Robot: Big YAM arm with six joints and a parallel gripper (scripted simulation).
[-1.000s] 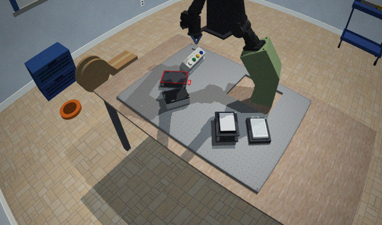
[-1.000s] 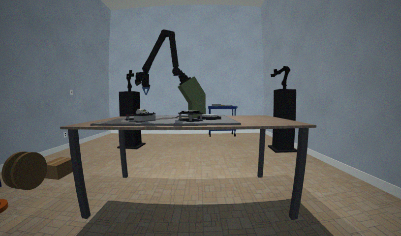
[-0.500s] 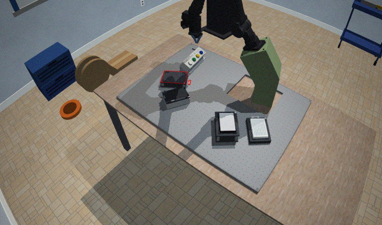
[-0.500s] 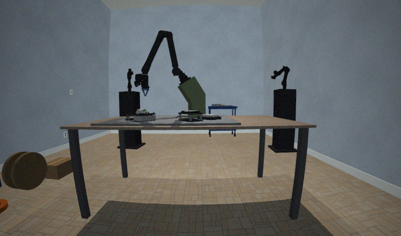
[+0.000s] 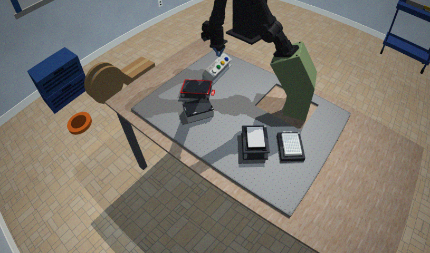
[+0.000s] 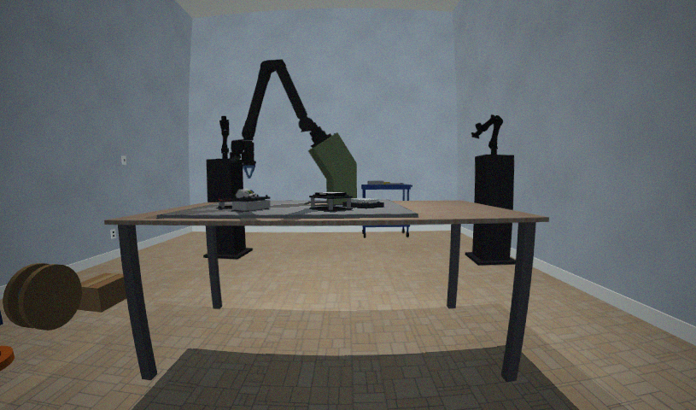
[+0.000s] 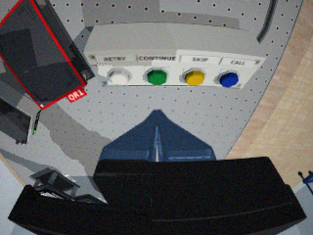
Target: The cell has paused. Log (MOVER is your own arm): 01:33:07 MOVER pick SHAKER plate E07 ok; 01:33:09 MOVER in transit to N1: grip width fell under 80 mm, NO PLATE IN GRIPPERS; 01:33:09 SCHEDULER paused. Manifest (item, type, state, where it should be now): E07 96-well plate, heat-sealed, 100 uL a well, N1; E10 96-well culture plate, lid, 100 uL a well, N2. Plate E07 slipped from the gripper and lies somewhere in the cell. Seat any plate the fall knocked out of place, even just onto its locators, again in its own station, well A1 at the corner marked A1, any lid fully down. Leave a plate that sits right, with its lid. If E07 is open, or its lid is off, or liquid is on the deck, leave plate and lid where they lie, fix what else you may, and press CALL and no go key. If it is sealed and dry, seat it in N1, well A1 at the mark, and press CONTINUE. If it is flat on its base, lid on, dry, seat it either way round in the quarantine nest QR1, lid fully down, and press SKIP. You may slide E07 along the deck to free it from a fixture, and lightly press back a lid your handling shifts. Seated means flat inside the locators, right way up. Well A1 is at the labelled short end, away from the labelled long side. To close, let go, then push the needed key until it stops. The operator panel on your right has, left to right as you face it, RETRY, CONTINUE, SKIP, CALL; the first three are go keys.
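The green continue key is 9 cm below my hand. Also, from my hand: grey retry key 5 cm ahead, 1 cm to the left, 9 cm below; yellow skip key 5 cm behind, 2 cm to the right, 9 cm below; blue call key 10 cm behind, 3 cm to the right, 9 cm below.
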